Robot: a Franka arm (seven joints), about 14 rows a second.
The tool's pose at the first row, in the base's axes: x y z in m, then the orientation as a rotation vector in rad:
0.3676, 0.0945, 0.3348, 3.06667, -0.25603, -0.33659
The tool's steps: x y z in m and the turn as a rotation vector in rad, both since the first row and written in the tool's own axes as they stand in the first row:
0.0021, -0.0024, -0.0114, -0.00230, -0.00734, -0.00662
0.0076, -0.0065, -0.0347, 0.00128, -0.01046, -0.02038
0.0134, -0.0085, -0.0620, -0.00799, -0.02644, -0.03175
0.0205, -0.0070, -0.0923, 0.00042, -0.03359, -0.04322
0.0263, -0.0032, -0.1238, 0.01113, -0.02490, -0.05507
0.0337, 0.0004, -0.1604, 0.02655, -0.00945, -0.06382
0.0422, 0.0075, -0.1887, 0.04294, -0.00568, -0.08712
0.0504, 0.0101, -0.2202, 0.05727, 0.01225, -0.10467
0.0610, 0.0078, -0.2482, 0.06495, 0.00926, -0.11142
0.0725, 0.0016, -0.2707, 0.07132, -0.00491, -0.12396
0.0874, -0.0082, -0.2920, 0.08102, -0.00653, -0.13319
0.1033, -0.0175, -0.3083, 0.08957, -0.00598, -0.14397
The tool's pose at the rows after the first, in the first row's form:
0.3725, 0.0968, 0.3453, 3.06525, -0.24568, -0.34827
0.3836, 0.1006, 0.3666, 3.07153, -0.22566, -0.35365
0.3954, 0.1023, 0.3919, 3.06316, -0.20674, -0.37894
0.4087, 0.1005, 0.4200, 3.07299, -0.19141, -0.39041
0.4206, 0.0966, 0.4498, 3.08686, -0.17528, -0.37738
0.4351, 0.0928, 0.4841, 3.10534, -0.16459, -0.35350
0.4484, 0.0852, 0.5104, -3.11299, 0.13123, 0.34676
0.4628, 0.0821, 0.5395, -3.10254, 0.10518, 0.31604
0.4795, 0.0833, 0.5645, -3.09390, 0.09585, 0.31895
0.4965, 0.0881, 0.5836, -3.08334, 0.07781, 0.33929
0.5170, 0.0959, 0.6006, -3.07280, 0.06502, 0.33956
0.5374, 0.1028, 0.6125, -3.06373, 0.04969, 0.33682

